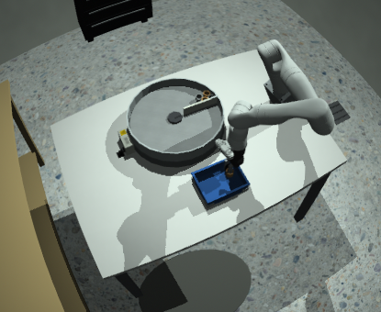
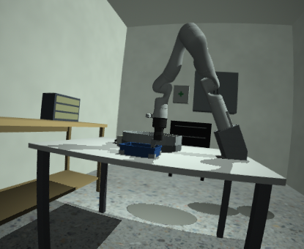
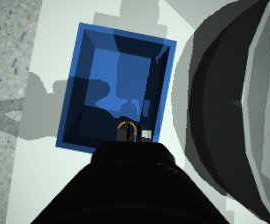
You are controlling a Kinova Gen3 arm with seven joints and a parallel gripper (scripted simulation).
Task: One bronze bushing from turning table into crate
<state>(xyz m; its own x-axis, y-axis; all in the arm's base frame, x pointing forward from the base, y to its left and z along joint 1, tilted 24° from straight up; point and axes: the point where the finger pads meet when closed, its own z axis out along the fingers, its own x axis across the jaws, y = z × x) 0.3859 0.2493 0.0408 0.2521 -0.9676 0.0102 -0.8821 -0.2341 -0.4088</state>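
Now: the blue crate 5 cm ahead of my hand, 4 cm to the left of it and 1 cm below it. Also, from my hand: round grey turning table (30 cm to the right, 13 cm ahead, 2 cm above).
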